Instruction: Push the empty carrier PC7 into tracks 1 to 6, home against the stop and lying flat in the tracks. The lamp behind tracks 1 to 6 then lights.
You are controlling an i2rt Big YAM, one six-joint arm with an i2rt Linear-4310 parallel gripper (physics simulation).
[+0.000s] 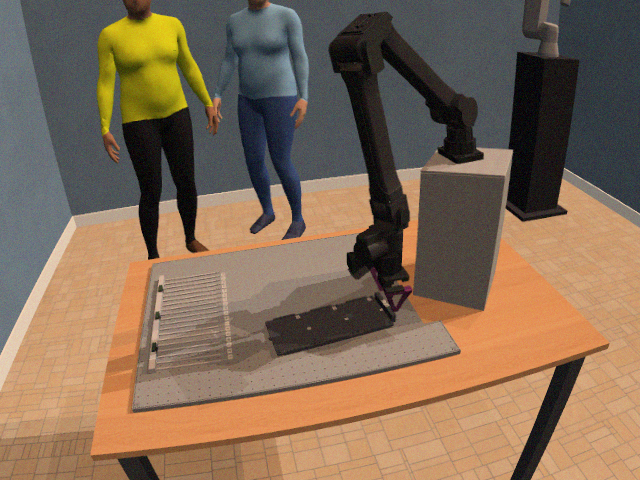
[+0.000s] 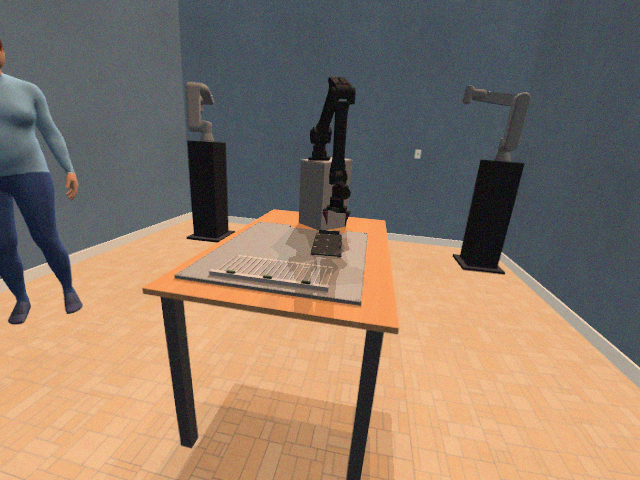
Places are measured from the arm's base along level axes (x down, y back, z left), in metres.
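Pixels of known places: gripper, fingertip midpoint: [image 1: 388,300] [image 2: 335,225]; arm's base, origin of the base link: [image 1: 460,155] [image 2: 319,159].
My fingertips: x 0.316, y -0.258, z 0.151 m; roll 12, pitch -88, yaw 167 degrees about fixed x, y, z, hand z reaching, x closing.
For each thing: its middle in the pictures, then the offset to it from my fingertips. "spot": a spot on its surface instead. Level surfaces: height alone.
- empty carrier PC7, body centre: [image 1: 329,321] [image 2: 327,242] dx +0.048, dy -0.153, dz -0.019 m
- pale stop bar, surface spot: [image 1: 157,330] [image 2: 285,280] spot: dx +0.049, dy -0.611, dz -0.102 m
- middle lamp, body centre: [image 1: 157,315] [image 2: 267,276] dx +0.044, dy -0.614, dz -0.164 m
- grey board, its level: dx +0.063 m
- wooden table, its level: dx +0.076 m
The empty carrier PC7 [image 1: 330,325] [image 2: 326,246] is a long dark plate lying on the grey board, with a raised dark bar across its end nearest the arm's pedestal. Its other end is a short distance from the tracks and apart from them. The tracks are thin parallel rails ending at a pale stop bar [image 1: 157,330] [image 2: 286,282]. Several dark green lamps, such as the middle lamp [image 1: 157,315] [image 2: 267,276], look unlit; track numbers are unreadable. My gripper [image 1: 388,298] [image 2: 336,222] is open and empty, its purple fingers spread at the carrier's barred end. Contact is unclear.
The grey board [image 1: 289,367] [image 2: 217,258] lies on the wooden table [image 1: 542,320] [image 2: 382,279]. The arm's grey pedestal [image 1: 457,237] [image 2: 312,191] stands close behind the gripper. Two people stand beyond the table, and other arms stand on black pedestals away from it.
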